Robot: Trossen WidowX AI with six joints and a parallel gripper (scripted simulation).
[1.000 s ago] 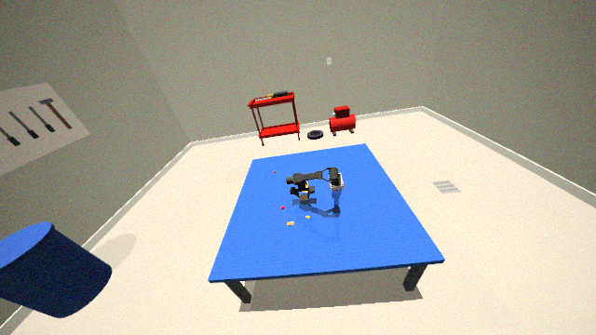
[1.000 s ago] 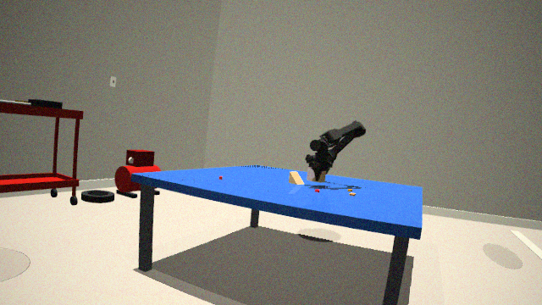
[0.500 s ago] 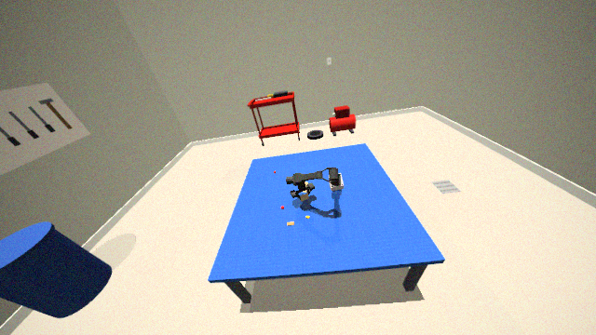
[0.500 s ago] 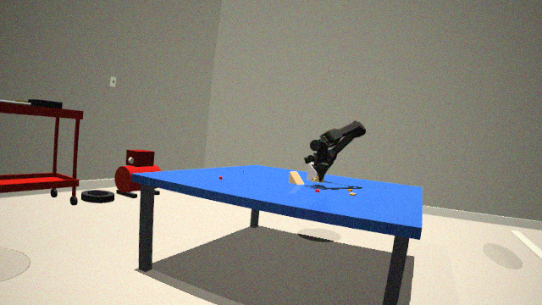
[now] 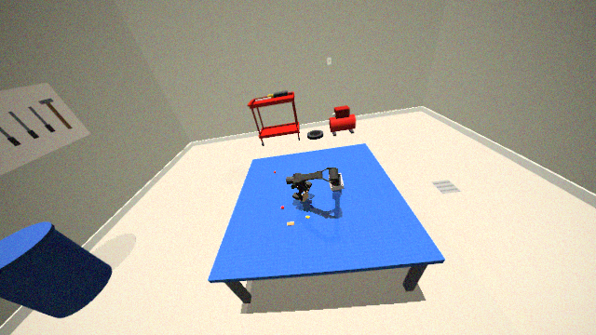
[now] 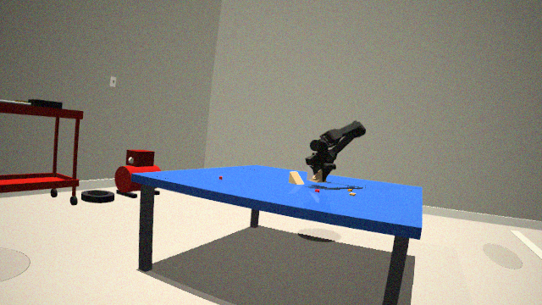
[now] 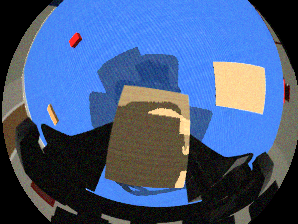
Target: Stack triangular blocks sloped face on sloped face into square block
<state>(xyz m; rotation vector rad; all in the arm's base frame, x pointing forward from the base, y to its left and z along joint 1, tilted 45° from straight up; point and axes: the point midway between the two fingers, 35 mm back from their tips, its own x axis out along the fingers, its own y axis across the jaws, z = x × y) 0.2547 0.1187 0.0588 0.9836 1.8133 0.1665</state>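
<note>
My gripper tip is 1 cm below the triangular block. From my gripper tip the other things lie so: tan piece 9 cm ahead, 21 cm to the left, 3 cm below; orange bit 3 cm behind, 17 cm to the left, 3 cm below.
</note>
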